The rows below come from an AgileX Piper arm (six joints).
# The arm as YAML. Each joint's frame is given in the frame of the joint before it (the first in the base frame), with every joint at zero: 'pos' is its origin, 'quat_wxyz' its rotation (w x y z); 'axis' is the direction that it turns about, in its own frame. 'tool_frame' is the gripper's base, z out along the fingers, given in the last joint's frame.
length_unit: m
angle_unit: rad
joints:
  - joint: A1
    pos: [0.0, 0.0, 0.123]
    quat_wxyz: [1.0, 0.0, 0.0, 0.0]
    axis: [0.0, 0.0, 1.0]
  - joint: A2
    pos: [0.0, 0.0, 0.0]
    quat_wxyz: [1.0, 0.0, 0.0, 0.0]
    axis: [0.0, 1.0, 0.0]
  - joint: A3
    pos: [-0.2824, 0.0, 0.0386]
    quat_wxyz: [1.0, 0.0, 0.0, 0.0]
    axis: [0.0, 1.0, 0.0]
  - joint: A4
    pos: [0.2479, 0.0, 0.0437]
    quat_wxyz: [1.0, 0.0, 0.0, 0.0]
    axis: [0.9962, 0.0, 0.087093]
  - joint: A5
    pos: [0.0, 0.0, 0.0]
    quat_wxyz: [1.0, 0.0, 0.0, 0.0]
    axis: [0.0, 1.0, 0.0]
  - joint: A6
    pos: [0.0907, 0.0, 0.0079]
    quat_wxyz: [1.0, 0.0, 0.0, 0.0]
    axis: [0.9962, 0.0, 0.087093]
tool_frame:
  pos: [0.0, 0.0, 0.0]
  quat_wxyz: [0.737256, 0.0, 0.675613, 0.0]
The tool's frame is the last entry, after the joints.
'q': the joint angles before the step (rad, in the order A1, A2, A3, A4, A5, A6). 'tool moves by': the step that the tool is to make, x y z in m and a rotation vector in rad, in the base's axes. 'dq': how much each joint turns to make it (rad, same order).
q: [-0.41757 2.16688 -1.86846 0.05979 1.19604 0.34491]
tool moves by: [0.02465 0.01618 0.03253 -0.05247 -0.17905 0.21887]
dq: [0.04016 0.00002 -0.11243 0.07249 -0.05581 -0.20207]
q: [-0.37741 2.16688 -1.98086 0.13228 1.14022 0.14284]
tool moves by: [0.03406 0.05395 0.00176 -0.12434 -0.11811 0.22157]
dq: [0.13654 0.02650 -0.03553 -0.04001 -0.13161 -0.10514]
